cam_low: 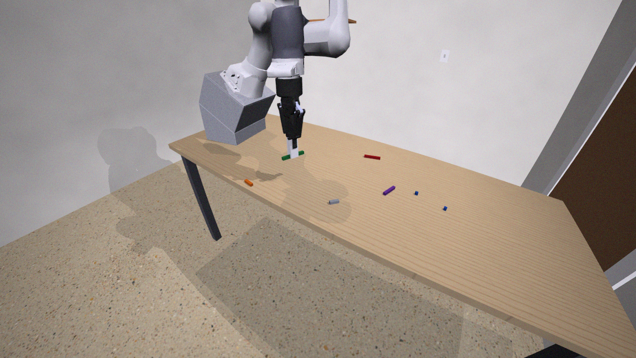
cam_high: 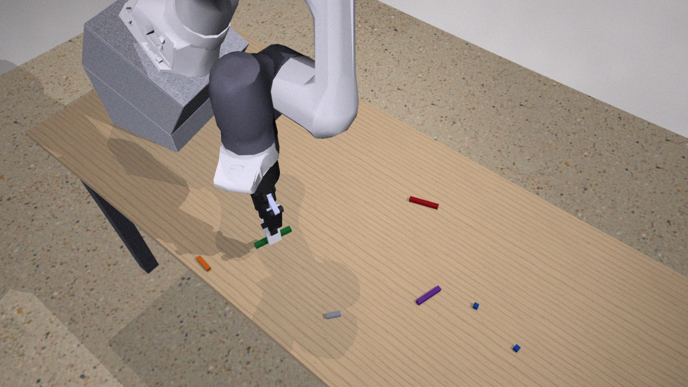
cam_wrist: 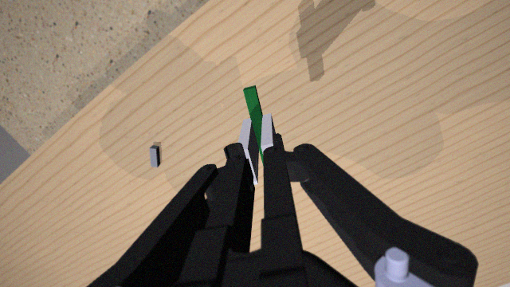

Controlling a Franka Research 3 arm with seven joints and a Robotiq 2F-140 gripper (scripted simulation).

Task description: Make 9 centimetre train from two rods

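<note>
Now: the purple rod 310 mm ahead of my hand, 130 mm below it and 120 mm to the left of it. From my hand the other things lie so: orange rod: 130 mm below, 130 mm behind, 100 mm to the right; then green rod: 30 mm below; then grey rod: 170 mm ahead, 130 mm below, 30 mm to the right.
</note>
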